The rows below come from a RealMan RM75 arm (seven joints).
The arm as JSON. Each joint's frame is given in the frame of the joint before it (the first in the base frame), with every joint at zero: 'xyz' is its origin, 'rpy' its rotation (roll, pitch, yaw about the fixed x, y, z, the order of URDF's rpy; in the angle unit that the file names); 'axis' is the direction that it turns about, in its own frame. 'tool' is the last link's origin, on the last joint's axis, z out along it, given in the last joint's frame.
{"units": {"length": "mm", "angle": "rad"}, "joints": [
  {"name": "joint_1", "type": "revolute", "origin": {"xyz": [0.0, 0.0, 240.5], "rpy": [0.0, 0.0, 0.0]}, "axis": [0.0, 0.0, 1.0]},
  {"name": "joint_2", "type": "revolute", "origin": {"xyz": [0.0, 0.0, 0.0], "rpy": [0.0, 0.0, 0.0]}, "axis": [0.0, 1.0, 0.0]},
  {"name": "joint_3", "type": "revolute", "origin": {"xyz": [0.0, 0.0, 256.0], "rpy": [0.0, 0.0, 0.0]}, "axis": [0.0, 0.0, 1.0]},
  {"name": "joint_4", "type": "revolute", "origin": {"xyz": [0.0, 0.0, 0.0], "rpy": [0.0, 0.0, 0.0]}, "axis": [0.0, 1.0, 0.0]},
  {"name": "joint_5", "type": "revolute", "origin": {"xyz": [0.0, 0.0, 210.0], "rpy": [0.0, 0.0, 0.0]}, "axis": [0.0, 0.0, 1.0]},
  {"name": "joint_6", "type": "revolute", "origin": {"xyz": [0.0, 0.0, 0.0], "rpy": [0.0, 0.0, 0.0]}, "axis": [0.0, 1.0, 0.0]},
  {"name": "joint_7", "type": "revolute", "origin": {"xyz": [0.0, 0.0, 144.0], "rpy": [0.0, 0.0, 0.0]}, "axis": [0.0, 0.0, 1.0]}
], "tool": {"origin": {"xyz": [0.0, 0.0, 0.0], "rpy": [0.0, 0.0, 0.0]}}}
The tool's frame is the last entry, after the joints.
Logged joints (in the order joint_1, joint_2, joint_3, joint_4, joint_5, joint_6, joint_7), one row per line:
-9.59, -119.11, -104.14, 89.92, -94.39, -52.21, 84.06
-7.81, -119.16, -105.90, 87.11, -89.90, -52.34, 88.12
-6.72, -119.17, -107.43, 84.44, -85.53, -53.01, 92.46
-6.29, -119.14, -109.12, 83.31, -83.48, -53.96, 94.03
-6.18, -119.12, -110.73, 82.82, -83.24, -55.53, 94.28
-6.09, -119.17, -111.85, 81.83, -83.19, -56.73, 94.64
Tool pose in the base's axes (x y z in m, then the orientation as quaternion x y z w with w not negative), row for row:
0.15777, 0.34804, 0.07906, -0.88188, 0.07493, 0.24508, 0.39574
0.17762, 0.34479, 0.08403, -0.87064, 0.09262, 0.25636, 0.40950
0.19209, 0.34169, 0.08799, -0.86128, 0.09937, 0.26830, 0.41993
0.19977, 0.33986, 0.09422, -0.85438, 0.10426, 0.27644, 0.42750
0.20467, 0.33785, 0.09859, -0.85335, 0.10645, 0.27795, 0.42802
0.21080, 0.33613, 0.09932, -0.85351, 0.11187, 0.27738, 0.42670
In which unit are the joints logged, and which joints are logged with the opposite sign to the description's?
The joints are logged in degrees. Opposite sign: joint_1, joint_2, joint_3, joint_6, joint_7.
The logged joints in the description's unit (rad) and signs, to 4 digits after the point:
0.1674, 2.0789, 1.8176, 1.5694, -1.6474, 0.9112, -1.4671
0.1363, 2.0797, 1.8483, 1.5204, -1.5691, 0.9135, -1.5380
0.1173, 2.0799, 1.8750, 1.4738, -1.4928, 0.9252, -1.6137
0.1098, 2.0794, 1.9045, 1.4540, -1.4570, 0.9418, -1.6411
0.1079, 2.0790, 1.9326, 1.4455, -1.4528, 0.9692, -1.6455
0.1063, 2.0799, 1.9522, 1.4282, -1.4519, 0.9901, -1.6518

